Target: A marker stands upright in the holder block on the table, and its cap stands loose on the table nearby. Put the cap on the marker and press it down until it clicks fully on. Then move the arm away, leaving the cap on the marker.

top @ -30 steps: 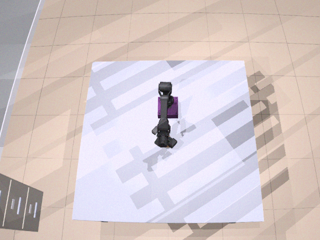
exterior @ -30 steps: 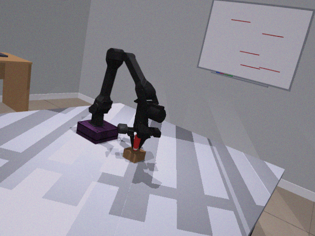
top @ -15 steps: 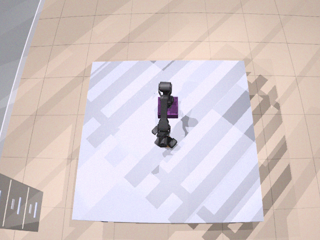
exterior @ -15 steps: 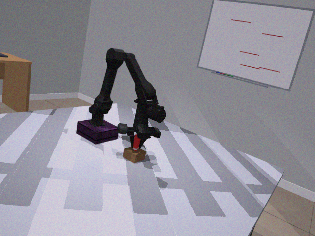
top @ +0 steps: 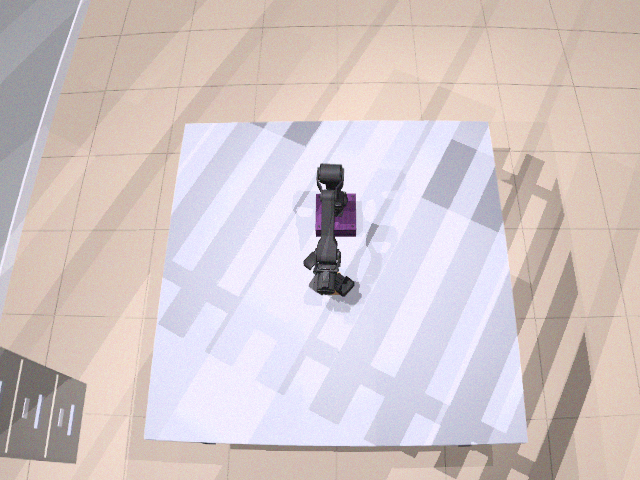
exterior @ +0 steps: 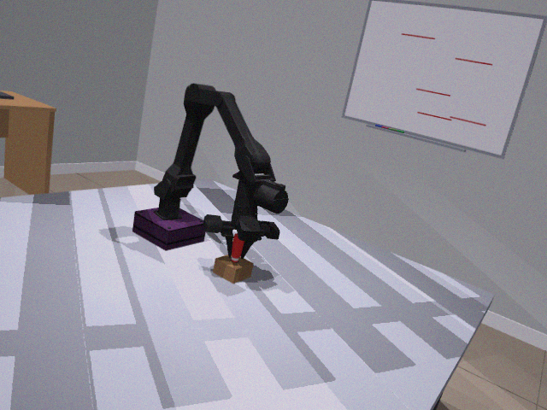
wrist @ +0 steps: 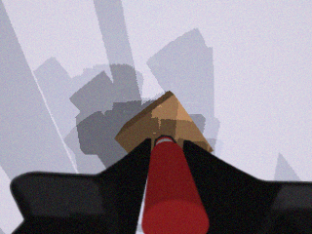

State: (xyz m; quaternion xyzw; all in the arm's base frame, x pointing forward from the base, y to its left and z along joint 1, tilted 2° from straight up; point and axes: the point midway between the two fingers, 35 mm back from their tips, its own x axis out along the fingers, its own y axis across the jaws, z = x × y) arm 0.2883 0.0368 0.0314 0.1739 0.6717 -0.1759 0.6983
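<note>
The red cap lies 10 mm behind my gripper tip and 30 mm above it. Round my gripper tip: tan holder block 10 mm behind, 30 mm below.
</note>
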